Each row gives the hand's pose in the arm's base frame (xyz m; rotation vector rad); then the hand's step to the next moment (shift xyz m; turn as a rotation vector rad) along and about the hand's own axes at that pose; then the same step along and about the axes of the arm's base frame.
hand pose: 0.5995 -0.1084 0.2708 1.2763 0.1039 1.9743
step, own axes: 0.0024 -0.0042 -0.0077 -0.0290 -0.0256 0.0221
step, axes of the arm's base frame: -0.0044 0.0069 -0.0039 0.0379 -0.0076 -0.0221
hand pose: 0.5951 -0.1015 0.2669 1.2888 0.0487 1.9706
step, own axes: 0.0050 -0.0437 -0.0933 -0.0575 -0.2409 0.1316
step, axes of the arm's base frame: -0.0502 0.0673 -0.0599 0.2540 0.0877 -0.0803
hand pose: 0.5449 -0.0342 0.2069 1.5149 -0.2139 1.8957
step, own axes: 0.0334 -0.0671 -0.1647 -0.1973 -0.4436 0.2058
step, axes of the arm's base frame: -0.0934 0.1500 -0.0389 0.4460 0.1433 -0.2421
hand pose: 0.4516 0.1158 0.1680 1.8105 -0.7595 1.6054
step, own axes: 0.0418 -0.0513 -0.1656 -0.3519 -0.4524 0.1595
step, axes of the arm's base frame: -0.0652 0.1571 0.0537 0.4059 0.1885 -0.3920
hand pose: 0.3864 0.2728 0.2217 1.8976 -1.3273 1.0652
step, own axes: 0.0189 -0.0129 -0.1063 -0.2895 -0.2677 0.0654
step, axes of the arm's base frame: -0.0139 0.0818 0.0702 0.2171 0.1738 -0.2871
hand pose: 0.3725 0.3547 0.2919 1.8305 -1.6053 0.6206
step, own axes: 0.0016 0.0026 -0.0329 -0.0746 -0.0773 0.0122
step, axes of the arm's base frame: -0.0007 0.0222 0.0245 0.0644 0.0487 -0.0719
